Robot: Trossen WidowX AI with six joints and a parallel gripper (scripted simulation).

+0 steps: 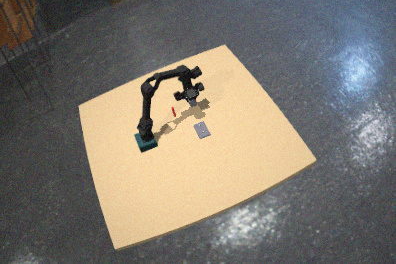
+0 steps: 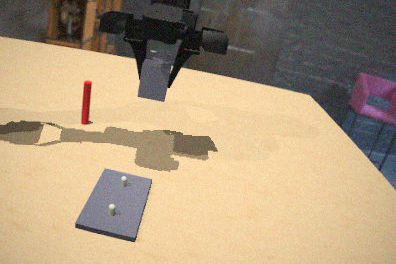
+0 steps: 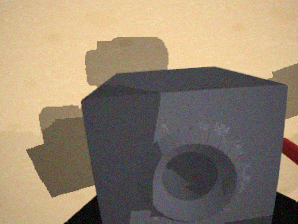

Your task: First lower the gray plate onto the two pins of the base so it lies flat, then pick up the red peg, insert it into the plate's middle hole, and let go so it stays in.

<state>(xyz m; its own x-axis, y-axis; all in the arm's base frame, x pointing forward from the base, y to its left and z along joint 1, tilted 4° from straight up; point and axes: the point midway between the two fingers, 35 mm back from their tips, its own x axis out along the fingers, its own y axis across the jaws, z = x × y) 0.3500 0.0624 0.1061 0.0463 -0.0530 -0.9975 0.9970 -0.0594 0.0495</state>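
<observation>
Right now the base is 30 mm behind my gripper tip, 160 mm to the right of it and 100 mm below it. Round my gripper tip: red peg 120 mm behind, 50 mm to the left, 70 mm below; then gray plate 30 mm above.
</observation>
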